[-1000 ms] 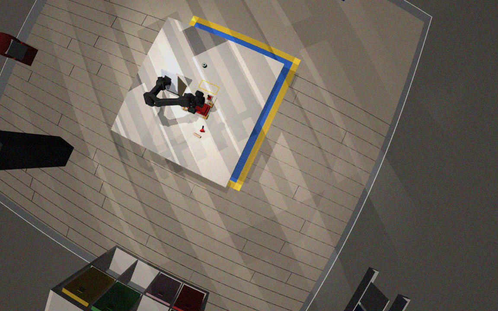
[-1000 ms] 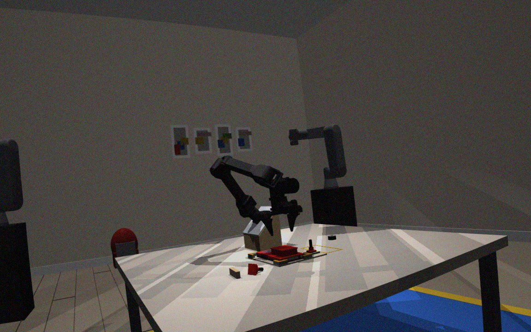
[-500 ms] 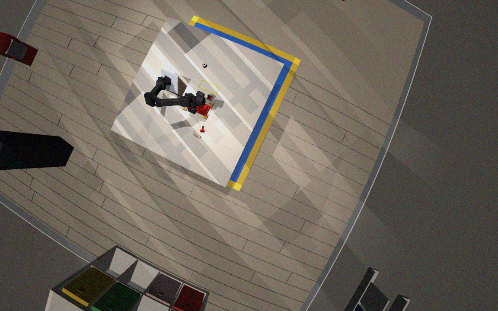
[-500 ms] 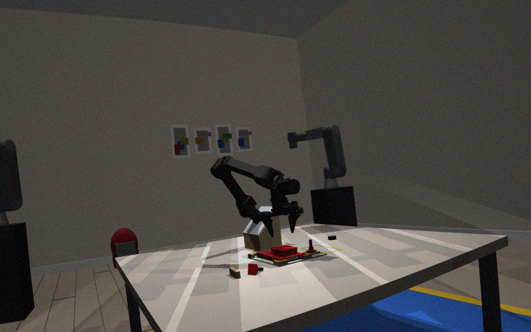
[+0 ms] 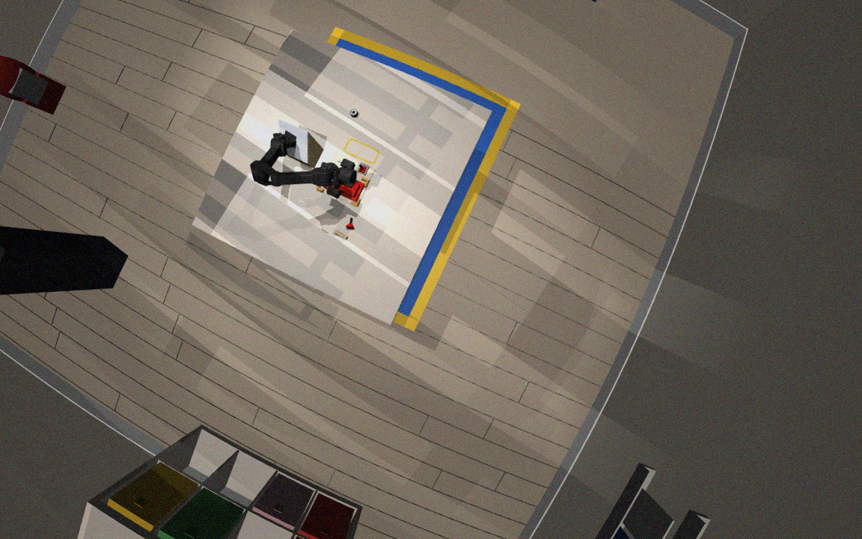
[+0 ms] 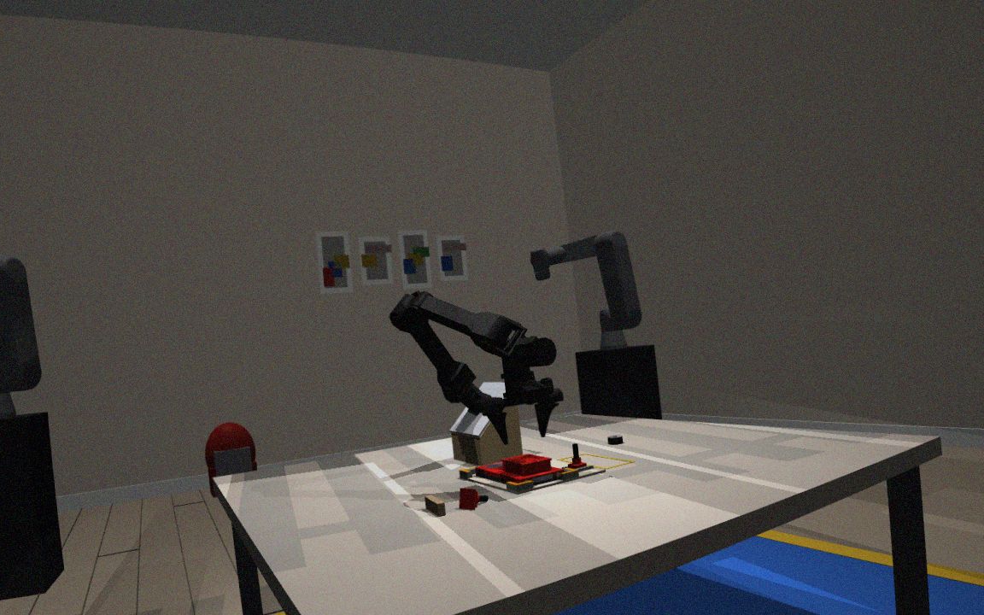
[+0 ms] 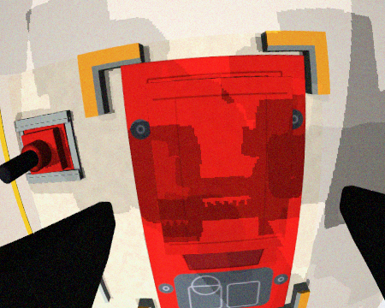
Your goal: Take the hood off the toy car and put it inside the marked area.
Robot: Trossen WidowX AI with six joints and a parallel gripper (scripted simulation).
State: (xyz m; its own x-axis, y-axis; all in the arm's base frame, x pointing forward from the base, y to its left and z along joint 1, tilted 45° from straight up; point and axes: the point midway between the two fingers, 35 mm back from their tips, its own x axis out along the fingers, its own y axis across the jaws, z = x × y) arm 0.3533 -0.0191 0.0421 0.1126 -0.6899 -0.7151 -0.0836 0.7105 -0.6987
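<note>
Now: gripper tip 50 mm above the hood. Round my gripper tip: tan block (90 mm ahead, 240 mm to the right, 80 mm below); black disc (220 mm behind, 370 mm to the left, 80 mm below).
</note>
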